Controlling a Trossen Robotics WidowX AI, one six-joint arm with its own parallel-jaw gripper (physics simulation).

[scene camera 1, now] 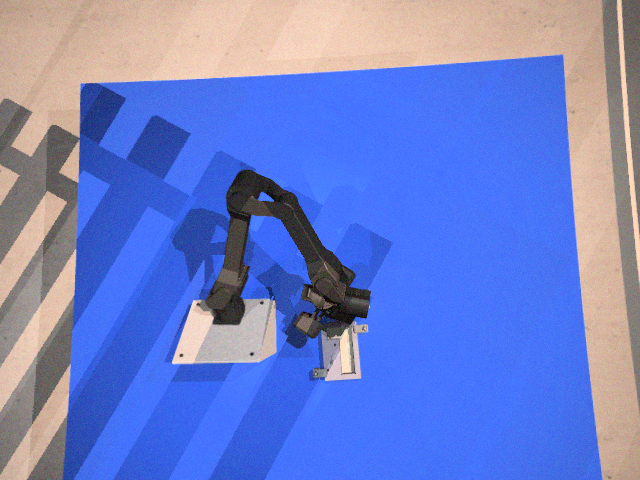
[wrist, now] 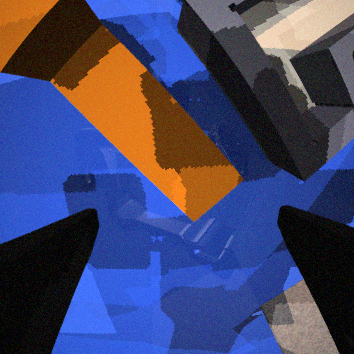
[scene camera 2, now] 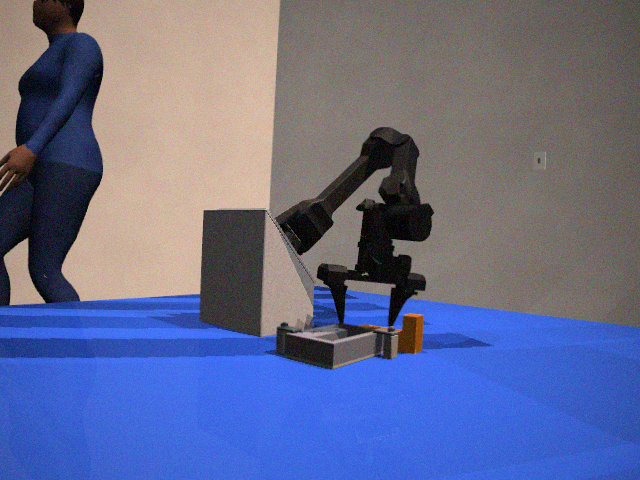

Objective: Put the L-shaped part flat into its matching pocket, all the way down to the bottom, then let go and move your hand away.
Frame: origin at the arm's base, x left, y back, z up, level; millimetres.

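Seen in the pictures: gripper, fingertip midpoint: point(wrist: 189, 217) point(scene camera 2: 365, 325); arm's base at its link origin: point(scene camera 1: 229, 314) point(scene camera 2: 271, 259).
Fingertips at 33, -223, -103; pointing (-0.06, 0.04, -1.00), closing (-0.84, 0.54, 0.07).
Note:
Offsets run from my fingertips to a thing's top centre, as dx, dy, dz. "spot": to the spot under its first point.
The orange L-shaped part {-7, -55, +32} point(scene camera 2: 412, 333) point(wrist: 125, 107) rests on the blue surface beside the pocket fixture, its long leg lying down and its short leg standing up. It is hidden under the arm in scene camera 1. The grey fixture {-119, -39, +20} point(scene camera 1: 336, 374) point(scene camera 2: 356, 351) point(wrist: 240, 95) has a pale-floored pocket, partly hidden by the hand in scene camera 1. My gripper point(scene camera 2: 366, 323) point(wrist: 189, 217) is open and empty, pointing down. In the wrist view the free end of the part's long leg lies ahead of the gap between the fingertips, and the upright leg is farther off at the upper left.
Tabs with bolts stick out from the fixture, one {spot: -64, -91, +13} point(scene camera 1: 361, 328) point(scene camera 2: 390, 344) near the part and another {spot: -173, +13, +13} point(scene camera 1: 319, 372) point(scene camera 2: 287, 328) at the opposite corner. The arm's pale wedge-shaped base point(scene camera 1: 230, 338) point(scene camera 2: 232, 268) stands to the left. A person point(scene camera 2: 62, 103) is in the background.

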